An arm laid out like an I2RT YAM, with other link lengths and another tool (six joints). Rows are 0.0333 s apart.
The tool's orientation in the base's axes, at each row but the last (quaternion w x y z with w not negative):
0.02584 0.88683 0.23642 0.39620
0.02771 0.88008 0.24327 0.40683
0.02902 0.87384 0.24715 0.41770
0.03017 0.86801 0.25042 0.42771
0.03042 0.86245 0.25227 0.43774
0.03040 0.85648 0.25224 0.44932
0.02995 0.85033 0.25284 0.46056
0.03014 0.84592 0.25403 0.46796
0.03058 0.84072 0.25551 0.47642
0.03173 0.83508 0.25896 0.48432
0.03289 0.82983 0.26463 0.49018
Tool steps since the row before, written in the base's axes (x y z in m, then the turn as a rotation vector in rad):
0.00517 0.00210 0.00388 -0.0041 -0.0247 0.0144
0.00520 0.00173 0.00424 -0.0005 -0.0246 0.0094
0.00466 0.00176 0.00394 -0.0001 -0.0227 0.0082
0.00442 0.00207 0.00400 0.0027 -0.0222 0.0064
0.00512 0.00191 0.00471 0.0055 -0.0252 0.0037
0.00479 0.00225 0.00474 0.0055 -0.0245 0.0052
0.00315 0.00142 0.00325 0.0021 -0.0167 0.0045
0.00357 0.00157 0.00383 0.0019 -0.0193 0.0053
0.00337 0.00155 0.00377 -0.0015 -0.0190 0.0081
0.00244 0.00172 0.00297 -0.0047 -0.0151 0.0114
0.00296 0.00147 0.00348 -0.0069 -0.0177 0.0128
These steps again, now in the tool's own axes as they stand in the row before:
0.00657 0.00110 0.00134 -0.0033 0.0236 -0.0163
0.00662 0.00163 0.00122 -0.0048 0.0238 -0.0103
0.00609 0.00137 0.00118 -0.0045 0.0220 -0.0089
0.00611 0.00107 0.00115 -0.0042 0.0222 -0.0056
0.00687 0.00172 0.00137 -0.0062 0.0252 -0.0023
0.00686 0.00130 0.00134 -0.0048 0.0250 -0.0031
0.00456 0.00095 0.00091 -0.0032 0.0167 -0.0039
0.00524 0.00117 0.00103 -0.0039 0.0191 -0.0050
0.00507 0.00112 0.00100 -0.0030 0.0183 -0.0093
0.00412 0.00040 0.00078 0.0002 0.0146 -0.0129
0.00459 0.00104 0.00096 -0.0008 0.0164 -0.0160

